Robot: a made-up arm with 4 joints. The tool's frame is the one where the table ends. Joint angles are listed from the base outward.
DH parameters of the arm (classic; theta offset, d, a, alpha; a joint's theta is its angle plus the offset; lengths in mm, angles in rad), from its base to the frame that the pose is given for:
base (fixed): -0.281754 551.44 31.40 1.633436
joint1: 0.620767 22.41 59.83 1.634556
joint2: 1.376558 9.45 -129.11 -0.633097
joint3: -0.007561 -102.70 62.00 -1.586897
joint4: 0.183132 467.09 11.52 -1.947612
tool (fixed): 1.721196 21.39 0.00 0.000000
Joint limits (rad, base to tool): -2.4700..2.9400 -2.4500..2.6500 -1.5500..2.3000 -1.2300..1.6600
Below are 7 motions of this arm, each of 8 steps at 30 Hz.
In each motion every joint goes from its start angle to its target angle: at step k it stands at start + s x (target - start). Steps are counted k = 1, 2, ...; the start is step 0. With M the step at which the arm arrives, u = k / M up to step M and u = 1 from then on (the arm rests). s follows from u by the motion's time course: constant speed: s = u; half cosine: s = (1 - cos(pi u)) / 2; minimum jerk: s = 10 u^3 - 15 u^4 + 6 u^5.
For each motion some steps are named. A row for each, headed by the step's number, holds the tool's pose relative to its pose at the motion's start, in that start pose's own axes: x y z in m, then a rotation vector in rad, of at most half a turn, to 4 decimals.
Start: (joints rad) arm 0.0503 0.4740 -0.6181 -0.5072
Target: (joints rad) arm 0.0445 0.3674 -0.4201 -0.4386
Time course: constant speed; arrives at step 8
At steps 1, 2, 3, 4, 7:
1: 0.0001 0.0084 -0.0013 -0.0077 0.0016 -0.0194
2: 0.0004 0.0168 -0.0027 -0.0156 0.0032 -0.0389
3: 0.0008 0.0252 -0.0042 -0.0236 0.0049 -0.0583
4: 0.0012 0.0336 -0.0057 -0.0318 0.0065 -0.0777
7: 0.0034 0.0583 -0.0107 -0.0569 0.0113 -0.1358

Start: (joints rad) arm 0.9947 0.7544 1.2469 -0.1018
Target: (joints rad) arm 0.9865 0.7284 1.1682 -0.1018
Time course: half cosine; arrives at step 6
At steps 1, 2, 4, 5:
1: 0.0001 -0.0030 -0.0007 -0.0034 -0.0010 0.0056
2: 0.0006 -0.0112 -0.0024 -0.0128 -0.0039 0.0207
4: 0.0026 -0.0335 -0.0066 -0.0385 -0.0113 0.0622
5: 0.0035 -0.0417 -0.0080 -0.0480 -0.0140 0.0773

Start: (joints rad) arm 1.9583 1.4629 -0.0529 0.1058
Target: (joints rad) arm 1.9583 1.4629 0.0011 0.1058
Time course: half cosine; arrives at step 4
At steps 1, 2, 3, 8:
1: -0.0003 0.0036 0.0008 0.0032 0.0018 -0.0070
2: -0.0010 0.0122 0.0027 0.0110 0.0061 -0.0239
3: -0.0015 0.0208 0.0046 0.0187 0.0104 -0.0408
8: -0.0017 0.0244 0.0055 0.0219 0.0122 -0.0478

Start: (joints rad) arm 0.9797 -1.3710 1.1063 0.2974
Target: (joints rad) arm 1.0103 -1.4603 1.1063 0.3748
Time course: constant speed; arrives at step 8
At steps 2, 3, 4, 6, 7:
2: 0.0021 -0.0018 -0.0115 -0.0309 -0.0175 -0.0069
3: 0.0033 -0.0027 -0.0173 -0.0464 -0.0262 -0.0105
4: 0.0045 -0.0037 -0.0230 -0.0619 -0.0349 -0.0142
6: 0.0071 -0.0058 -0.0343 -0.0928 -0.0524 -0.0219
7: 0.0084 -0.0069 -0.0399 -0.1082 -0.0611 -0.0259

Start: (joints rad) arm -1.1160 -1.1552 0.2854 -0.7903
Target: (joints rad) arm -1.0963 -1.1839 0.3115 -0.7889
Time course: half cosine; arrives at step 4
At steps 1, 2, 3, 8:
1: 0.0000 0.0005 -0.0017 -0.0045 -0.0021 -0.0022
2: 0.0001 0.0017 -0.0059 -0.0154 -0.0072 -0.0076
3: 0.0002 0.0028 -0.0101 -0.0263 -0.0123 -0.0130
8: 0.0002 0.0033 -0.0119 -0.0308 -0.0144 -0.0152

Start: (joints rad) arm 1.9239 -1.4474 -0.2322 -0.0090
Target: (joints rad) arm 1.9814 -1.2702 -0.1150 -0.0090
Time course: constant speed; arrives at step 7
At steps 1, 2, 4, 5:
1: 0.0014 0.0169 0.0031 0.0237 0.0023 -0.0350
2: 0.0035 0.0338 0.0066 0.0475 0.0045 -0.0700
4: 0.0094 0.0671 0.0148 0.0948 0.0088 -0.1401
5: 0.0133 0.0835 0.0194 0.1184 0.0108 -0.1752

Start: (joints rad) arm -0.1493 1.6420 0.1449 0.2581
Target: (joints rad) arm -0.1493 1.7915 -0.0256 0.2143
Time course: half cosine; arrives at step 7
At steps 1, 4, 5, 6, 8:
1: 0.0007 -0.0019 0.0002 0.0049 -0.0013 0.0048
4: 0.0097 -0.0228 0.0006 0.0613 -0.0182 0.0578
5: 0.0132 -0.0302 0.0000 0.0815 -0.0252 0.0764
6: 0.0158 -0.0352 -0.0006 0.0955 -0.0302 0.0891
8: 0.0167 -0.0370 -0.0009 0.1004 -0.0321 0.0936

